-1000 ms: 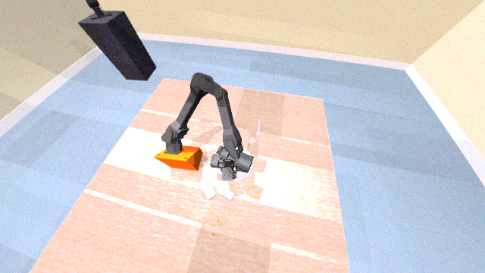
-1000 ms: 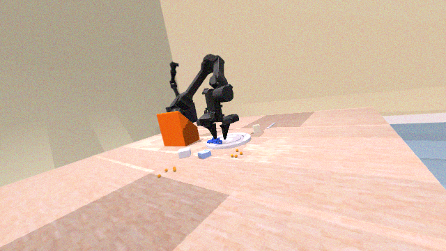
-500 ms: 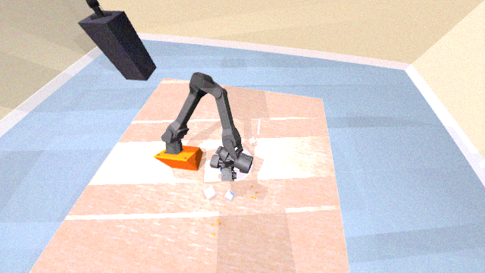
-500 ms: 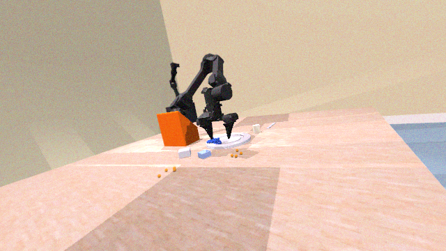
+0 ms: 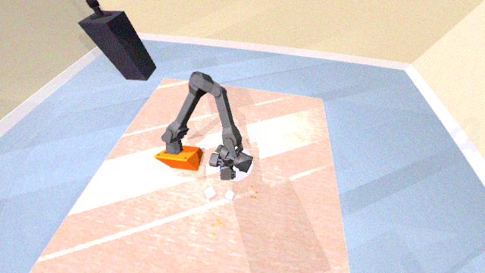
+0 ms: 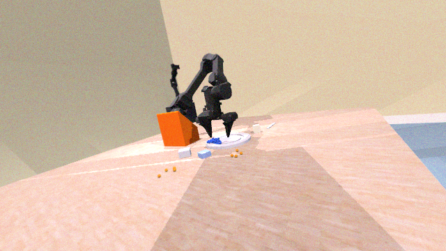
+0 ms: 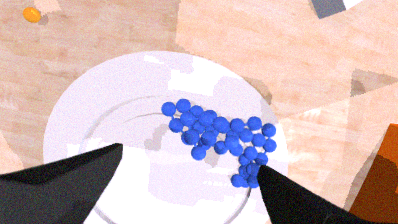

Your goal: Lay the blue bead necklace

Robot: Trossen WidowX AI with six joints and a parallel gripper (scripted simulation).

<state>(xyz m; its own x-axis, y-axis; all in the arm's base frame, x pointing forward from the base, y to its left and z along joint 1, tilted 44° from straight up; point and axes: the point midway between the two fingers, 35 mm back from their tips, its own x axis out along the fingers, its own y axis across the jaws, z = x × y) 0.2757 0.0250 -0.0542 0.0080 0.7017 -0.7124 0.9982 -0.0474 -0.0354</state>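
My gripper tip is 3 cm to the right of the round white bead board, 2 cm short of it and 2 cm above it. Round my gripper tip: white block (13 cm to the right, 8 cm behind, 2 cm below); then light blue cube (13 cm to the right, 2 cm below, 1 cm ahead); then beige cube (17 cm to the left, 10 cm ahead, 1 cm below).
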